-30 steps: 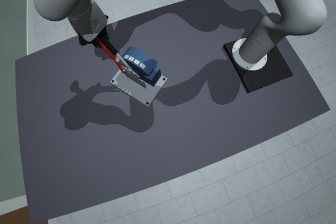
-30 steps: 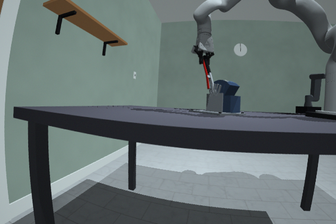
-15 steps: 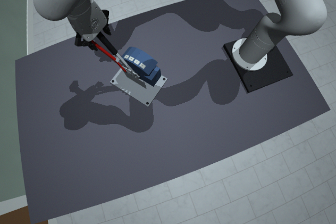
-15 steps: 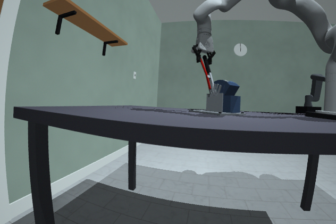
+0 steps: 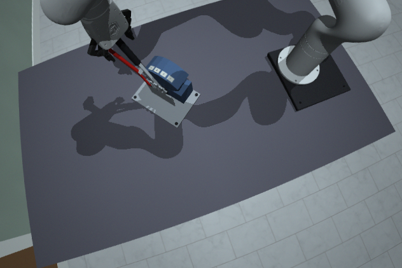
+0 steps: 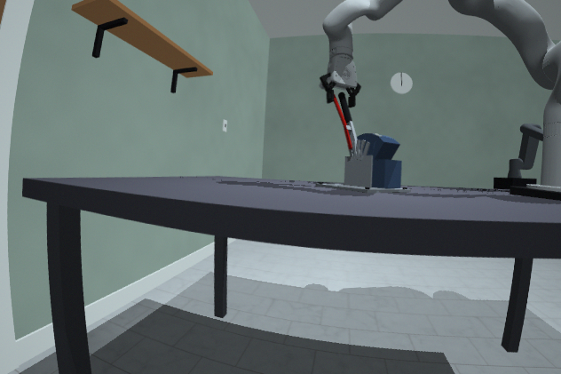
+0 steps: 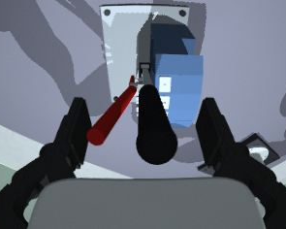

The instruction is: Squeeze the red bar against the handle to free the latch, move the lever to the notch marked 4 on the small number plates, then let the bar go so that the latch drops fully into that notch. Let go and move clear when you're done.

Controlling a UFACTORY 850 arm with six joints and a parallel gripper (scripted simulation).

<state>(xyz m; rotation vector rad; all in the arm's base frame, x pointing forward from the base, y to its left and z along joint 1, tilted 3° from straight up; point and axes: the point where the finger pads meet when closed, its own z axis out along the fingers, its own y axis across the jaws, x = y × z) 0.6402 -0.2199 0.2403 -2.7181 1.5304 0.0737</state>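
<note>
Now: hand 1 cm past the red bar, 5 cm to the right of it and 10 cm above it.
</note>
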